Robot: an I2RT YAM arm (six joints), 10 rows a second.
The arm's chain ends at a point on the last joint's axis. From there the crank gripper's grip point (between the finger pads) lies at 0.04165 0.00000 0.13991 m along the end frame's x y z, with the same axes.
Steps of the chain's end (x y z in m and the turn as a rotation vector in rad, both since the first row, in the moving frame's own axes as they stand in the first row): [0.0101, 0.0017, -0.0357, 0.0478, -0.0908, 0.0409]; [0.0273, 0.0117, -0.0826, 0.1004, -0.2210, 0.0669]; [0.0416, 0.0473, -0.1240, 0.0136, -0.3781, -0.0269]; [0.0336, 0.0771, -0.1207, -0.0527, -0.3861, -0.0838]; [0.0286, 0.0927, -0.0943, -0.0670, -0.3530, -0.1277]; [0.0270, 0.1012, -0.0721, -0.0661, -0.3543, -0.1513]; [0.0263, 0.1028, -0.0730, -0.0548, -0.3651, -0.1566]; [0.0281, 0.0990, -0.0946, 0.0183, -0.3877, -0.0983]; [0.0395, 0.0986, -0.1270, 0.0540, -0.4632, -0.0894]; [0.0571, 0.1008, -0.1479, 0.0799, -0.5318, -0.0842]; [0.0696, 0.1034, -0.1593, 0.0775, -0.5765, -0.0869]
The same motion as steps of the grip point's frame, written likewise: [-0.0026, -0.0036, -0.0326, 0.0478, -0.0908, 0.0409]; [-0.0039, -0.0009, -0.0775, 0.1004, -0.2210, 0.0669]; [-0.0130, 0.0449, -0.1185, 0.0136, -0.3781, -0.0269]; [-0.0219, 0.0835, -0.1154, -0.0527, -0.3861, -0.0838]; [-0.0219, 0.1003, -0.0887, -0.0670, -0.3530, -0.1277]; [-0.0237, 0.1083, -0.0665, -0.0661, -0.3543, -0.1513]; [-0.0261, 0.1083, -0.0674, -0.0548, -0.3651, -0.1566]; [-0.0281, 0.0950, -0.0893, 0.0183, -0.3877, -0.0983]; [-0.0278, 0.0901, -0.1235, 0.0540, -0.4632, -0.0894]; [-0.0200, 0.0890, -0.1467, 0.0799, -0.5318, -0.0842]; [-0.0138, 0.0923, -0.1598, 0.0775, -0.5765, -0.0869]
